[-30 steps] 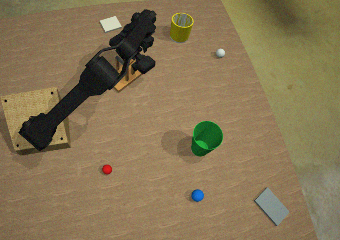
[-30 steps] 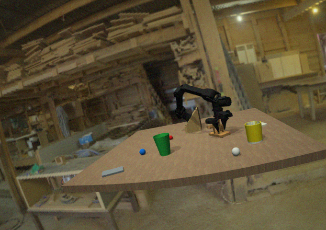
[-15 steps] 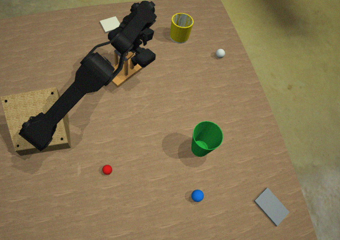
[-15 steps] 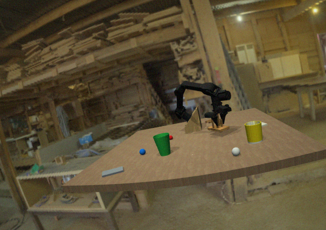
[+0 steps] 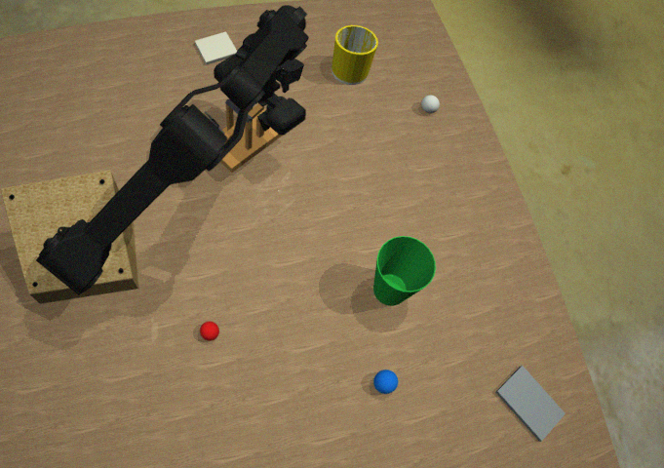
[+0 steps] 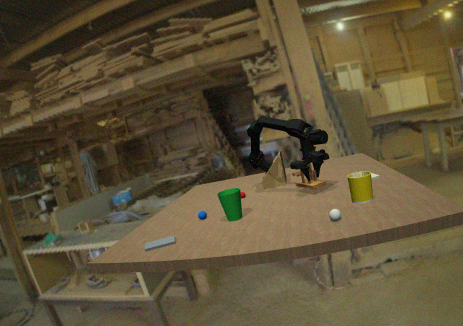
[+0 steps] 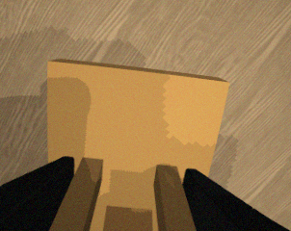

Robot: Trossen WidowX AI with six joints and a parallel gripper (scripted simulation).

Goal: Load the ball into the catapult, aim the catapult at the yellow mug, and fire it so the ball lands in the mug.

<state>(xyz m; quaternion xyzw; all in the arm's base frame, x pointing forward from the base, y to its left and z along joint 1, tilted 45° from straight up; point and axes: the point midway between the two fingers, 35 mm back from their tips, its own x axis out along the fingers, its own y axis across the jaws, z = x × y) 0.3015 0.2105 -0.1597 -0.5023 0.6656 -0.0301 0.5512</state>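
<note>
Now: gripper tip 39 cm to the left of the red ball, 10 cm past it and 5 cm above it. From my gripper tip the other things lie so: white tile 26 cm to the left, 9 cm behind, 6 cm below; wooden catapult 6 cm behind, 4 cm to the right, 2 cm above; yellow mug 21 cm ahead, 19 cm to the left, 3 cm below.
</note>
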